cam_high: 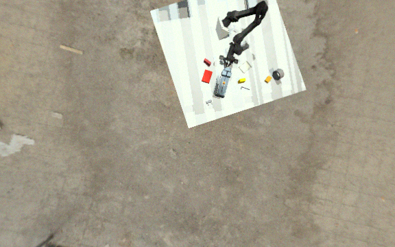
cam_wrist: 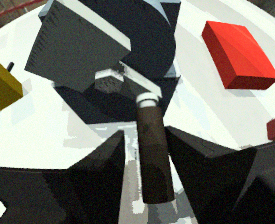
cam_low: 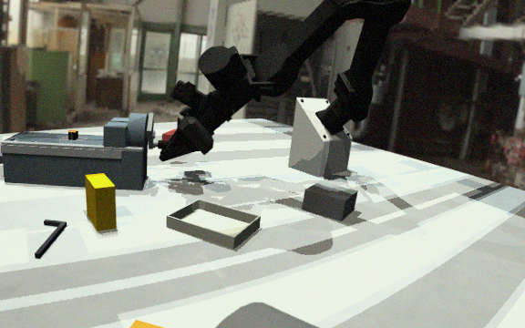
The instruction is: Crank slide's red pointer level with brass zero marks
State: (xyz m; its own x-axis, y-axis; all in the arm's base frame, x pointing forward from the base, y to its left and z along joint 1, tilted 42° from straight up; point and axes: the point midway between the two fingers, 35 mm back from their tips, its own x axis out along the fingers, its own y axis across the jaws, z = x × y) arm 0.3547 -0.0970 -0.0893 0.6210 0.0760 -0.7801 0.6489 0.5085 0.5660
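Right now my gripper tip is 20 mm below the dark crank handle, 20 mm past it and 10 mm to the right of it. Round my gripper tip: flat red block: 200 mm to the right, 30 mm below, 20 mm behind; red pointer: 140 mm ahead, 100 mm to the right, 40 mm above; yellow block: 190 mm ahead, 100 mm to the left, 10 mm below.
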